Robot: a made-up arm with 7 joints. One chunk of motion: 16 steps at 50 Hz.
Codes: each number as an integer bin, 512 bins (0 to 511) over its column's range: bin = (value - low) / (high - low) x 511, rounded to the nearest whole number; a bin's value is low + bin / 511 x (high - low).
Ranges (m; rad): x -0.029..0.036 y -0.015..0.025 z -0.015..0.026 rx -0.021..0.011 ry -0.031..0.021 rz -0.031..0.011
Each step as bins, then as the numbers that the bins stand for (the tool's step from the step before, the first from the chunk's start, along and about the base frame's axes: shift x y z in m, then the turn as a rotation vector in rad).
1 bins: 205 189 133 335 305 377
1 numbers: -0.00292 -0.00021 -0.00433 -0.00002 0.00004 -0.00001
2 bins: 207 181 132 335 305 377
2 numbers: -0.00267 -0.00083 -0.00441 -0.00002 0.00004 -0.00001
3 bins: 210 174 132 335 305 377
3 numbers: -0.00229 -0.00138 -0.00441 -0.00002 0.00004 -0.00001
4 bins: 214 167 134 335 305 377
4 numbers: -0.00178 -0.00193 -0.00425 -0.00002 0.00004 -0.00001
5 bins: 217 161 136 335 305 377
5 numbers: -0.00140 -0.00240 -0.00409 -0.00002 0.00004 -0.00001
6 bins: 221 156 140 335 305 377
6 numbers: -0.00089 -0.00279 -0.00377 -0.00002 0.00004 -0.00001
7 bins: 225 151 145 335 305 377
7 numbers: -0.00038 -0.00318 -0.00337 -0.00002 0.00004 -0.00001
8 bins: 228 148 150 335 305 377
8 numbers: 0.00000 -0.00341 -0.00296 -0.00002 0.00004 -0.00001
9 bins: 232 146 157 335 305 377
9 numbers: 0.00051 -0.00357 -0.00240 -0.00002 0.00004 -0.00001
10 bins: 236 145 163 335 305 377
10 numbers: 0.00102 -0.00365 -0.00192 -0.00002 0.00004 -0.00001
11 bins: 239 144 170 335 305 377
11 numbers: 0.00140 -0.00373 -0.00136 -0.00002 0.00004 -0.00001
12 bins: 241 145 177 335 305 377
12 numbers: 0.00166 -0.00365 -0.00080 -0.00002 0.00004 -0.00001
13 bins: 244 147 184 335 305 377
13 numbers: 0.00204 -0.00349 -0.00024 -0.00002 0.00004 -0.00001
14 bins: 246 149 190 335 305 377
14 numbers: 0.00229 -0.00334 0.00024 -0.00002 0.00004 -0.00001
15 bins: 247 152 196 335 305 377
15 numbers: 0.00242 -0.00310 0.00073 -0.00002 0.00004 -0.00001
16 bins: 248 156 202 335 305 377
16 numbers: 0.00255 -0.00279 0.00121 -0.00002 0.00004 -0.00001
